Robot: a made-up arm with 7 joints. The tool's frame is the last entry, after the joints. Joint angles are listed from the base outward.
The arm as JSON. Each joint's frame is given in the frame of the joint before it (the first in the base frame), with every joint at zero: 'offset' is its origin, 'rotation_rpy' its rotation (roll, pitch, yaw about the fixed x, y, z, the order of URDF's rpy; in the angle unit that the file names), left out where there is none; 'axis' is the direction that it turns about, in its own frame. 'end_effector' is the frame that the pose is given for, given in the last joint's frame.
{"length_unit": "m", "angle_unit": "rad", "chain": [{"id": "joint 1", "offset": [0.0, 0.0, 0.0], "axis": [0.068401, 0.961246, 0.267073]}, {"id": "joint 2", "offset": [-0.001, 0.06, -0.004], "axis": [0.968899, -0.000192, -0.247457]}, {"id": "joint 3", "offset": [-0.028, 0.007, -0.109], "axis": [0.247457, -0.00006, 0.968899]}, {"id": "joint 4", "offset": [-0.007, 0.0, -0.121], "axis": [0.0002, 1.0, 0.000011]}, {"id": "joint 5", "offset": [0.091, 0.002, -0.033], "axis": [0.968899, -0.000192, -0.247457]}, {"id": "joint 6", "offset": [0.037, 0.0, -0.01], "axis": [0.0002, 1.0, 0.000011]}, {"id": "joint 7", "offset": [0.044, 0.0, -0.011], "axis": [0.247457, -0.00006, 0.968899]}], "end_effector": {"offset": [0.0, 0.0, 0.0], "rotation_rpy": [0.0, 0.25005, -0.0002]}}
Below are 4 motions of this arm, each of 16 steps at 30 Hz.
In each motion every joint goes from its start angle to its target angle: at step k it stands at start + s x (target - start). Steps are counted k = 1, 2, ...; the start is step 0. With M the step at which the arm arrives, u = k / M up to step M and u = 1 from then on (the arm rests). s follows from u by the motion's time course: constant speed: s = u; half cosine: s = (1 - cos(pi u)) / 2; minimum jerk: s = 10 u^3 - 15 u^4 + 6 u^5.
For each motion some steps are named. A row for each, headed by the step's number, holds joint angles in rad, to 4 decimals.
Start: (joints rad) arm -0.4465 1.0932 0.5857 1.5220 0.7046 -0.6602 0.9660
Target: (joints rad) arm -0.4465 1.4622 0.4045 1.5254 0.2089 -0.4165 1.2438
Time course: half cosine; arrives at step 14
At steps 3, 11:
3: -0.4465 1.1335 0.5659 1.5224 0.6505 -0.6336 0.9963
11: -0.4465 1.4219 0.4243 1.5250 0.2630 -0.4431 1.2135

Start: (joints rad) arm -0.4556 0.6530 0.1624 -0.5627 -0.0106 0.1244 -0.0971
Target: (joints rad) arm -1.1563 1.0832 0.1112 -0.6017 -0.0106 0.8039 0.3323
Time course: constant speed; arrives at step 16
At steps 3, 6, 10, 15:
3: -0.5870 0.7337 0.1528 -0.5700 -0.0106 0.2518 -0.0166
6: -0.7184 0.8143 0.1432 -0.5773 -0.0106 0.3792 0.0639
10: -0.8935 0.9219 0.1304 -0.5871 -0.0106 0.5491 0.1713
15: -1.1125 1.0563 0.1144 -0.5993 -0.0106 0.7614 0.3055

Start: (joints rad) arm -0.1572 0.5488 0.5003 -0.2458 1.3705 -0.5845 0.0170
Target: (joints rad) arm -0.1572 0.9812 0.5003 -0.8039 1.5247 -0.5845 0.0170
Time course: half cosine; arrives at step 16
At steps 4, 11, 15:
4: -0.1572 0.6121 0.5003 -0.3275 1.3931 -0.5845 0.0170
11: -0.1572 0.8851 0.5003 -0.6799 1.4904 -0.5845 0.0170
15: -0.1572 0.9770 0.5003 -0.7985 1.5232 -0.5845 0.0170

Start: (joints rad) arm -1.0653 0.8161 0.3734 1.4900 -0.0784 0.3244 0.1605
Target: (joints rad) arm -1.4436 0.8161 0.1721 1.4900 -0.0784 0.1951 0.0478
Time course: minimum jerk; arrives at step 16
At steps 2, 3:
2: -1.0714 0.8161 0.3702 1.4900 -0.0784 0.3223 0.1587
3: -1.0837 0.8161 0.3636 1.4900 -0.0784 0.3181 0.1550

